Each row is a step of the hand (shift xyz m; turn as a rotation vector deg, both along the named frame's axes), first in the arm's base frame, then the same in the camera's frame.
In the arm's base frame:
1: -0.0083 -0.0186 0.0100 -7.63 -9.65 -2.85
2: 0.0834 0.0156 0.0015 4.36 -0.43 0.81
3: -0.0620 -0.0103 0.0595 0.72 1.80 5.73
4: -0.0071 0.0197 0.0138 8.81 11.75 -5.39
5: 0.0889 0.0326 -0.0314 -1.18 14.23 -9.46
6: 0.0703 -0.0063 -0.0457 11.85 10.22 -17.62
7: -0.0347 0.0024 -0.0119 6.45 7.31 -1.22
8: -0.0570 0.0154 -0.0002 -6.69 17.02 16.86
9: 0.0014 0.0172 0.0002 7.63 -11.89 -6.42
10: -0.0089 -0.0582 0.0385 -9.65 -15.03 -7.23
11: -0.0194 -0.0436 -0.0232 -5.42 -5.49 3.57
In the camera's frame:
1: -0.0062 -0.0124 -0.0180 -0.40 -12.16 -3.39
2: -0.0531 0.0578 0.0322 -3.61 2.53 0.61
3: 0.0381 -0.0130 -0.0766 0.42 4.37 -4.16
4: 0.0177 0.0160 -0.0077 1.17 10.28 11.73
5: -0.0450 0.0566 0.0687 10.51 4.43 12.78
6: -0.0557 0.0130 0.0616 -1.69 5.07 22.95
7: 0.0283 -0.0235 -0.0004 -0.08 7.96 5.76
8: 0.0532 -0.0215 -0.0138 15.54 15.88 -11.19
9: 0.0101 0.0125 0.0062 -13.29 -6.87 4.12
10: -0.0326 -0.0259 -0.0567 -2.21 -19.03 -2.08
11: -0.0128 -0.0515 -0.0012 0.40 -5.03 -6.84

